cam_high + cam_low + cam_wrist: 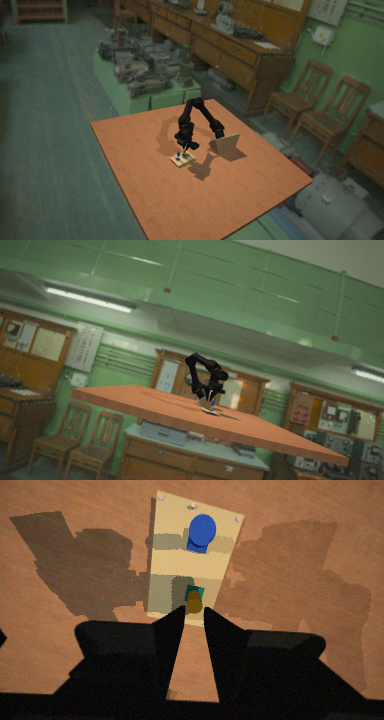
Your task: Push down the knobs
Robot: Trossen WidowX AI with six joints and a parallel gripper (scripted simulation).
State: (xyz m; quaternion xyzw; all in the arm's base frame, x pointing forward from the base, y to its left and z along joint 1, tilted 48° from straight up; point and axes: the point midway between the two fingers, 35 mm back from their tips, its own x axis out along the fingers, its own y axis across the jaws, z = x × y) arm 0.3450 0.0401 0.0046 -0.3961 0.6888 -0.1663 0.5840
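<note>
Now: gripper tip 30 mm above the yellow knob. Also, from my gripper tip: blue knob (60 mm ahead, 20 mm to the left).
</note>
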